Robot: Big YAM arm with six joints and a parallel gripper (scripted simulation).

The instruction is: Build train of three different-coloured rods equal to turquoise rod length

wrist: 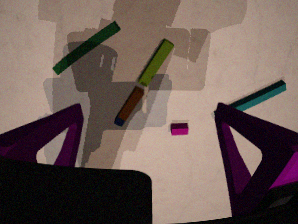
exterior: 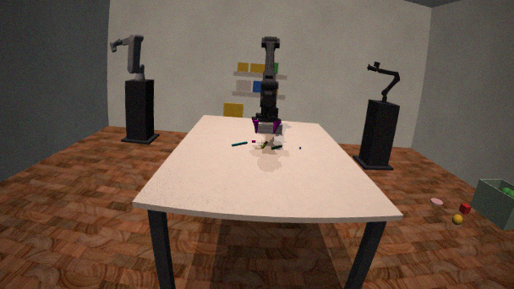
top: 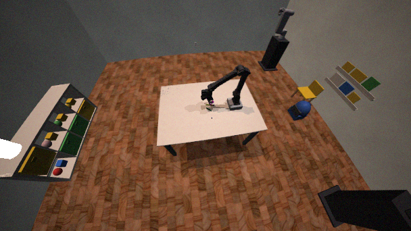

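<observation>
The lime rod is 80 mm below my hand and 10 mm ahead of it. From my hand the other things lie so: magenta rod (80 mm below, 70 mm behind, 50 mm to the right); orange rod (80 mm below, 40 mm behind, 10 mm to the left); green rod (80 mm below, 70 mm to the left, 10 mm ahead).
</observation>
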